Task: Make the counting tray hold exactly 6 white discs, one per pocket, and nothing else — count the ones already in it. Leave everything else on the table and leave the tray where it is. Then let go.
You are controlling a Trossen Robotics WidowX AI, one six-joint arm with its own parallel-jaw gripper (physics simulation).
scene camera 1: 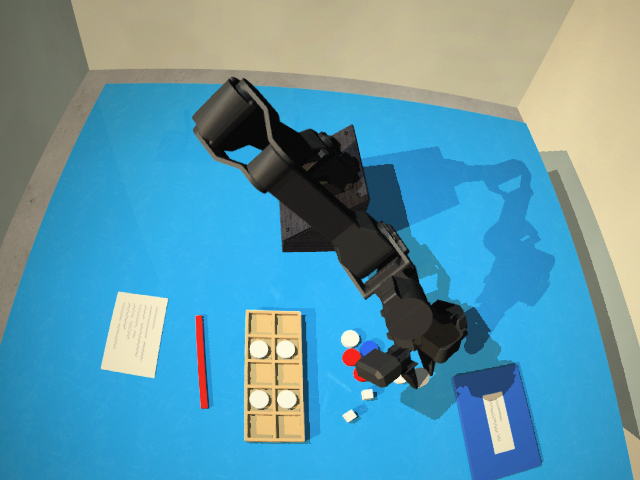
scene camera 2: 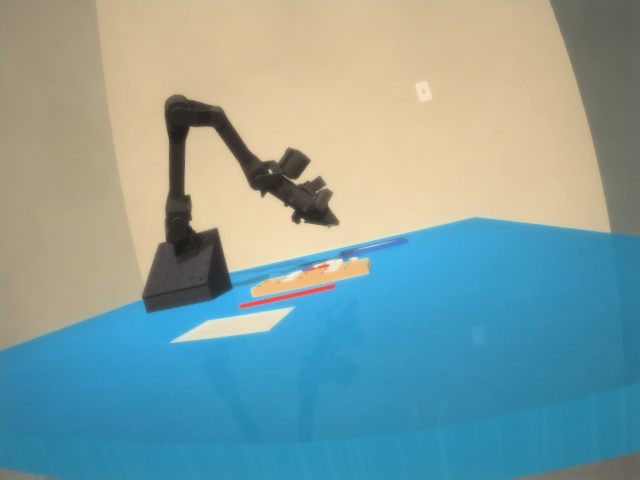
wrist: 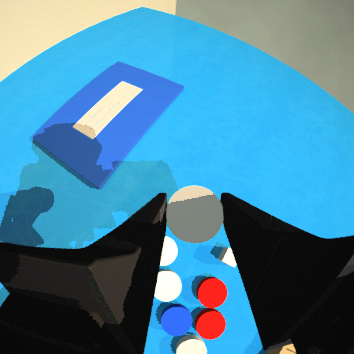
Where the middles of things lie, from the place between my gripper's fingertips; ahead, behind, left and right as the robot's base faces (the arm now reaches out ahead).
I see my gripper 9 cm past the blue disc (wrist: 175,318), 7 cm to the left of it and 10 cm above it. From my hand the other things lie so: wooden counting tray (scene camera 1: 272,374) 2 cm behind, 24 cm to the right, 9 cm below.
